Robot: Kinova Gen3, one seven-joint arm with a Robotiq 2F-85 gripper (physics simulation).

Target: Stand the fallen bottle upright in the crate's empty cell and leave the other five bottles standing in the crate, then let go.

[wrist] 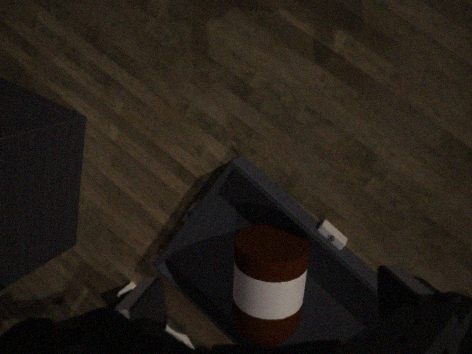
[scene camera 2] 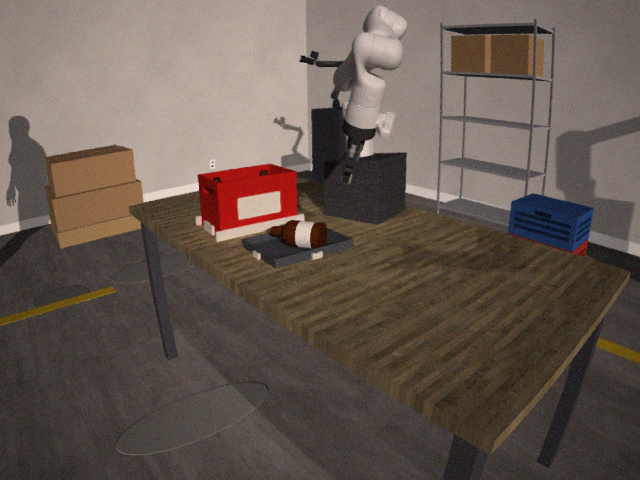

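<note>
The fallen brown bottle with a white label lies on its side in the dark tray. Its neck points toward the crate in the scene view and is hidden at the bottom of the wrist view. The red crate stands beside the tray. Two dark bottle tops show at its rim; its cells and the other bottles are hidden. My gripper is open and empty, above and apart from the bottle. In the wrist view its fingers stand to either side of the bottle.
The dark pedestal block stands behind the tray. White brackets hold the crate's base and the tray's edges. The wooden table carries them. A shelf rack, a blue crate and cardboard boxes stand beyond the table.
</note>
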